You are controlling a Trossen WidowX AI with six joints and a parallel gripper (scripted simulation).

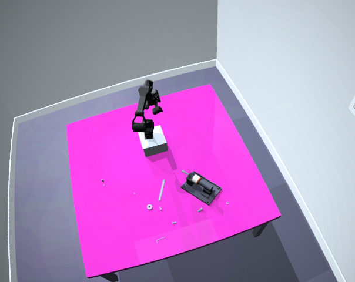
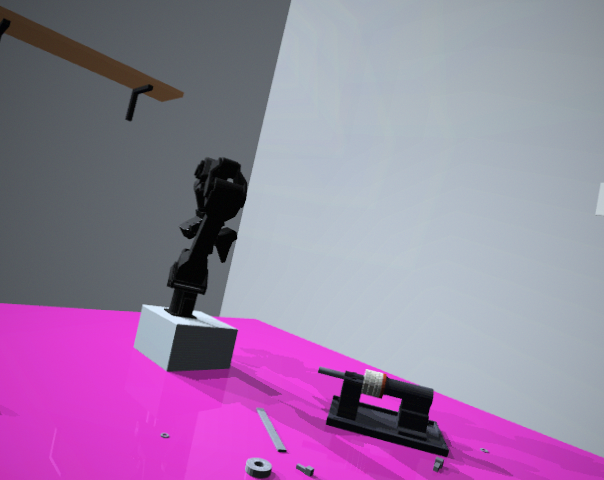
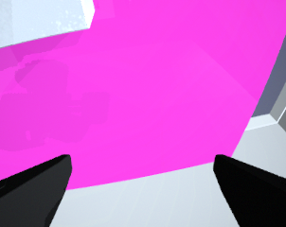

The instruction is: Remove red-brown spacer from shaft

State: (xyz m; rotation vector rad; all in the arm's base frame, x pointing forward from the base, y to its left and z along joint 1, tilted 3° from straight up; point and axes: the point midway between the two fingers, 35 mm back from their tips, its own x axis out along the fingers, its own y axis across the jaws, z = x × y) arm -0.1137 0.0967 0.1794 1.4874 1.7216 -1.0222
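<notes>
Right now my gripper tip is 49 cm short of the grey shaft, 17 cm above it and 13 cm to the right of it. Also, from my gripper tip: grey flat bar: 51 cm ahead, 24 cm below, 8 cm to the right; then white spacer: 51 cm ahead, 17 cm below, 15 cm to the left; then red-brown spacer: 53 cm ahead, 17 cm to the left, 17 cm below.
</notes>
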